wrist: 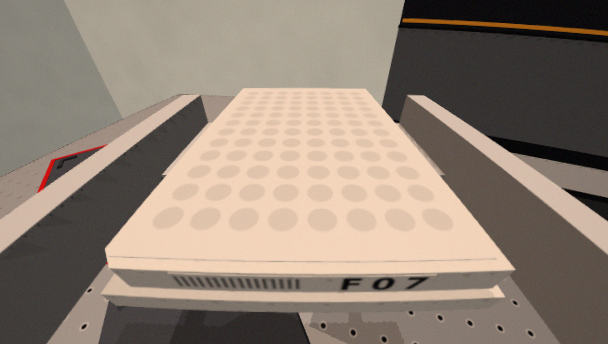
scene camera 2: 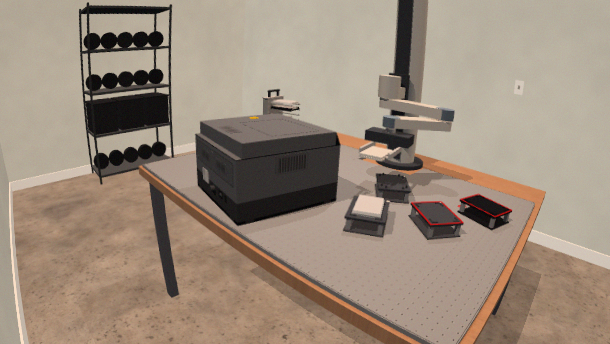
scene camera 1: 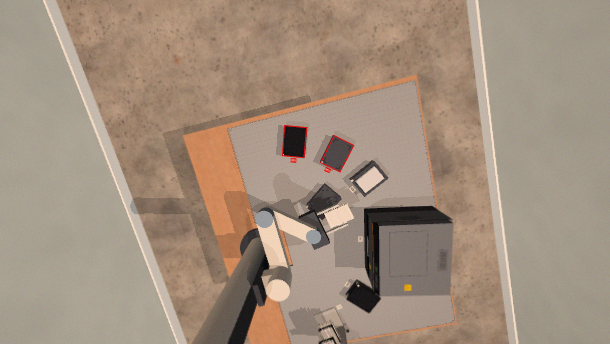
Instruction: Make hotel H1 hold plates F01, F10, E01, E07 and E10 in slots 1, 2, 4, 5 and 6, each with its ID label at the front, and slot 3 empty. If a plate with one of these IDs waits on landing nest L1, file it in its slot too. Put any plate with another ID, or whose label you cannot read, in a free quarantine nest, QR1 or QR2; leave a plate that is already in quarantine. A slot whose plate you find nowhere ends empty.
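Observation:
The gripper (scene camera 2: 374,153) is visible, and the wrist view also shows the gripper (wrist: 303,113). A large grey instrument (wrist: 539,90) is visible as well.

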